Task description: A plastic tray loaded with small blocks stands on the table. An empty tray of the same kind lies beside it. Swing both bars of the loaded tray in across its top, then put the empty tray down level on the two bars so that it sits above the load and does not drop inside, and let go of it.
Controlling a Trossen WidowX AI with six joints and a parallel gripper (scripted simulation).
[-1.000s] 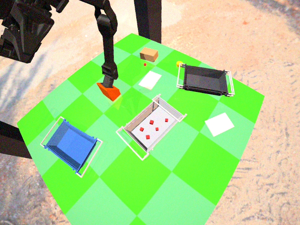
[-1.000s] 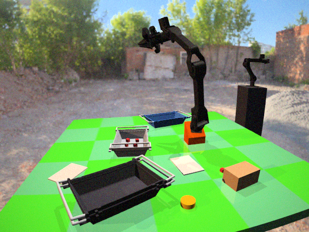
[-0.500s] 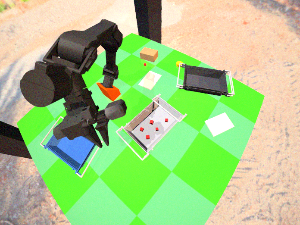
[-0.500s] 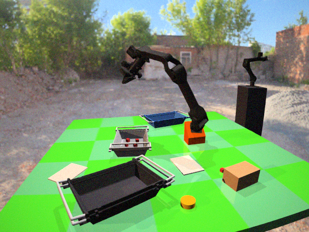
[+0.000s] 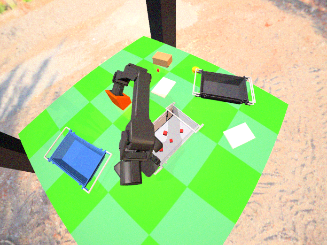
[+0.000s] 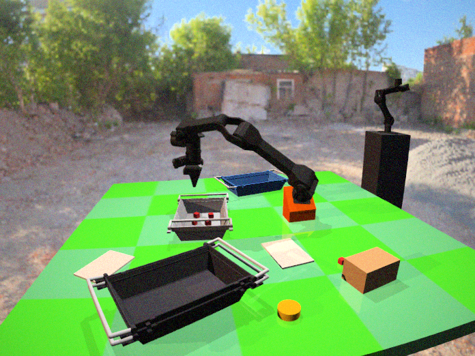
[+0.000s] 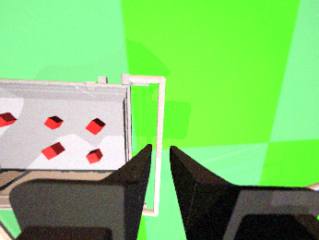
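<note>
Now: the blue tray 27 cm behind my gripper tip, 24 cm to the right of it and 5 cm below it. The rest, counted from my gripper tip: cardboard box (57 cm to the left, 47 cm behind, 7 cm below); then yellow disc (66 cm to the left, 24 cm behind, 9 cm below).
</note>
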